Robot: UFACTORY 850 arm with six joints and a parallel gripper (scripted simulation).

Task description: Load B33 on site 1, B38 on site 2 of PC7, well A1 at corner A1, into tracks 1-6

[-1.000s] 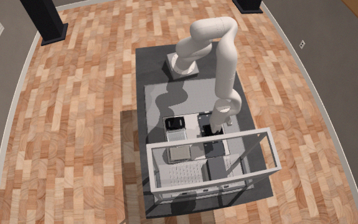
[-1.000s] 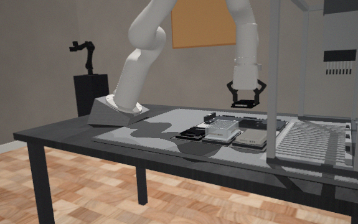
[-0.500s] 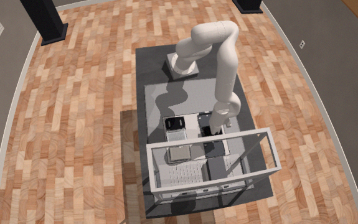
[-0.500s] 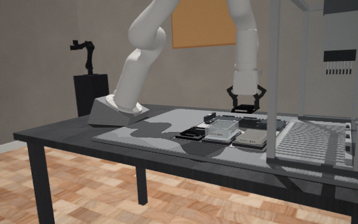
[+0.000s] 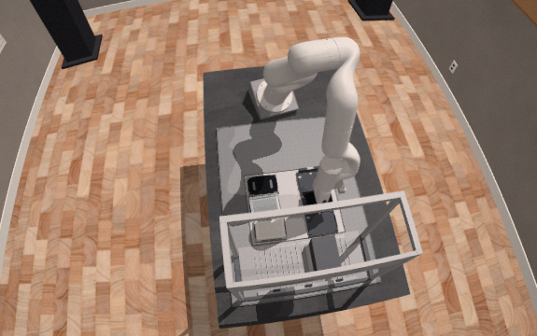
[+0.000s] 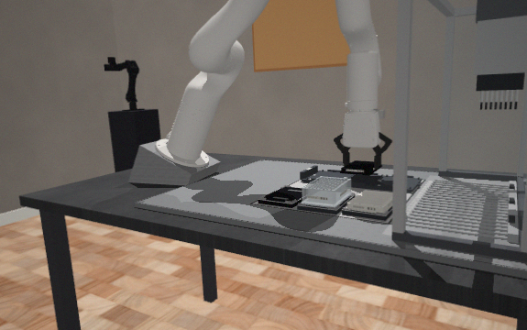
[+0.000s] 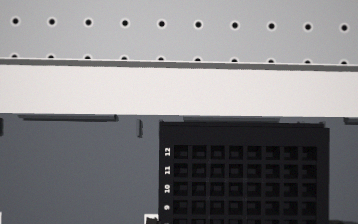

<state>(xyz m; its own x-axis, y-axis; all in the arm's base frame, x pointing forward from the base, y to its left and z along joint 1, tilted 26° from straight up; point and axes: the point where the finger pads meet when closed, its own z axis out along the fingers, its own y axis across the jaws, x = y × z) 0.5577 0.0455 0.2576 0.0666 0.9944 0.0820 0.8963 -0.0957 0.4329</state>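
Right now the dark carrier PC7 is 4 cm below my hand and 1 cm behind it. Round my hand: nest S1: 23 cm to the right, 14 cm behind, 5 cm below; black 96-well plate B38: 1 cm below; nest S3: 24 cm to the right, 8 cm ahead, 5 cm below.
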